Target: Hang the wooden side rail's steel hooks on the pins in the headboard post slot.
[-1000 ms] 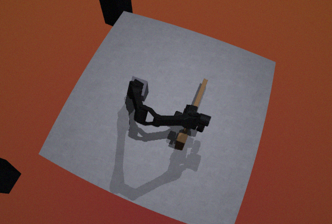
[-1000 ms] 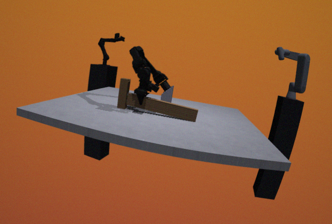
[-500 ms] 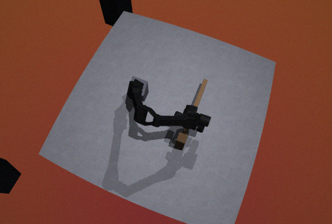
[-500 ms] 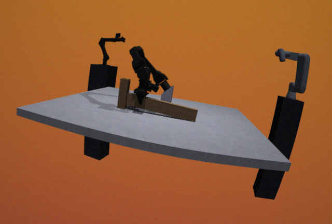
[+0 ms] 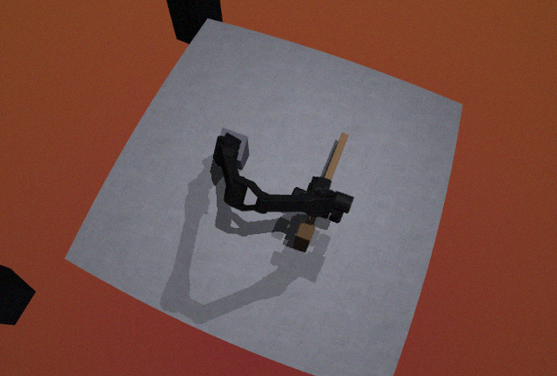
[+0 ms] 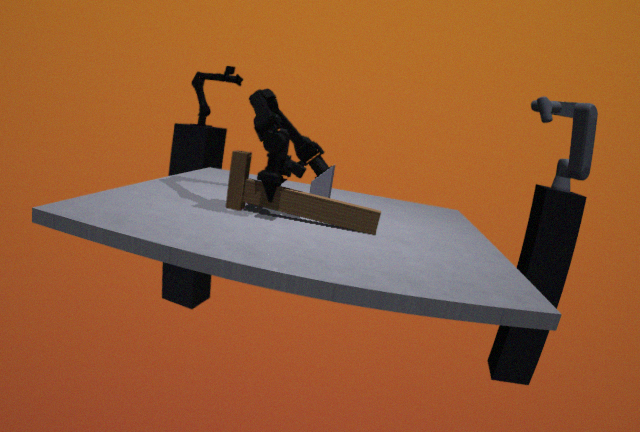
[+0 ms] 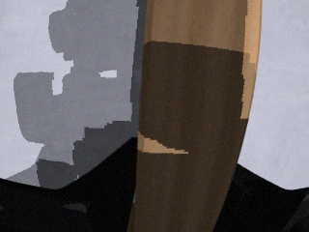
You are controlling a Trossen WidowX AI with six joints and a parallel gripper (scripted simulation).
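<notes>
Now: the wooden headboard post 1 cm ahead of my gripper tip, 11 cm to the right of it and 4 cm above it.
</notes>
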